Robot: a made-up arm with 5 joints.
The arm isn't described. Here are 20 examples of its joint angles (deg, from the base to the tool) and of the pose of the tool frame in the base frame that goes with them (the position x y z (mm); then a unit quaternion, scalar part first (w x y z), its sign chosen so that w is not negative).
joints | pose
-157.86 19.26 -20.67 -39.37 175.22 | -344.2 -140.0 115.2 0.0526 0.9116 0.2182 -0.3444
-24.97 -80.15 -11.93 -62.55 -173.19 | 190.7 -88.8 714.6 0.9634 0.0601 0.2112 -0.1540
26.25 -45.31 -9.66 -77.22 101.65 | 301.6 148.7 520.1 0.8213 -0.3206 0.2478 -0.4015
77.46 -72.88 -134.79 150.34 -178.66 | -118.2 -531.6 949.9 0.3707 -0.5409 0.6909 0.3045
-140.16 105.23 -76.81 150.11 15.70 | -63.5 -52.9 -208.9 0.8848 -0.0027 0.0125 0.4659
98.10 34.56 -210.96 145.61 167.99 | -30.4 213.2 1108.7 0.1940 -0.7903 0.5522 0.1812
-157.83 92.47 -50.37 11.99 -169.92 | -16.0 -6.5 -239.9 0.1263 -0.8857 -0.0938 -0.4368
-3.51 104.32 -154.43 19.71 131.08 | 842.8 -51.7 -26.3 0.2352 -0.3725 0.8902 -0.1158
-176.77 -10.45 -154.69 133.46 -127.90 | -99.9 -5.6 1209.2 0.1267 0.8759 -0.3980 -0.2417
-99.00 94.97 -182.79 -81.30 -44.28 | -124.4 -785.7 473.7 0.9448 0.0842 -0.0436 0.3136
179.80 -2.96 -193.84 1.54 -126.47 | 292.4 -1.0 1215.9 0.4448 -0.1184 0.0600 -0.8857
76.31 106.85 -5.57 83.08 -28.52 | -73.2 -300.3 295.2 0.4048 -0.0232 -0.0301 -0.9136
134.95 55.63 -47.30 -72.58 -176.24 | -290.7 291.2 -11.2 0.1875 -0.7712 0.3499 0.4976
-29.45 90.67 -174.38 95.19 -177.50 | 768.9 -434.2 307.8 0.0973 -0.2738 -0.9566 -0.0233
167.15 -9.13 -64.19 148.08 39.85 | -485.1 110.7 593.0 0.5903 0.3527 0.7121 0.1417
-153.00 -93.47 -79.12 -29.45 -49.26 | 387.5 197.4 1003.7 0.9631 -0.1180 0.1504 -0.1895
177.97 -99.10 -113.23 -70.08 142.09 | 750.0 -26.6 709.3 0.2140 0.7415 0.2401 0.5889
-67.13 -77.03 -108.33 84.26 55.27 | -155.7 369.1 1087.6 0.0798 0.3061 -0.5568 0.7680
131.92 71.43 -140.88 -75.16 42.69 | -563.1 627.2 438.0 0.9516 -0.2164 -0.2135 -0.0448
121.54 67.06 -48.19 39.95 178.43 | -114.6 186.8 -166.0 0.2456 0.7660 -0.4149 0.4252
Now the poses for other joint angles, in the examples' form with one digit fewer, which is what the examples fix.
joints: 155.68 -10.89 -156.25 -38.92 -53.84
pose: 69 -31 1276 0.756 -0.057 0.218 -0.614
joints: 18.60 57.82 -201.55 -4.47 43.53
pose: 473 159 1079 0.496 -0.268 0.059 -0.824
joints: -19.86 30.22 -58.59 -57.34 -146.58
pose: 594 -214 261 0.675 0.329 0.655 0.080
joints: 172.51 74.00 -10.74 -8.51 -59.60
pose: 128 -17 -12 0.383 -0.390 0.798 -0.254
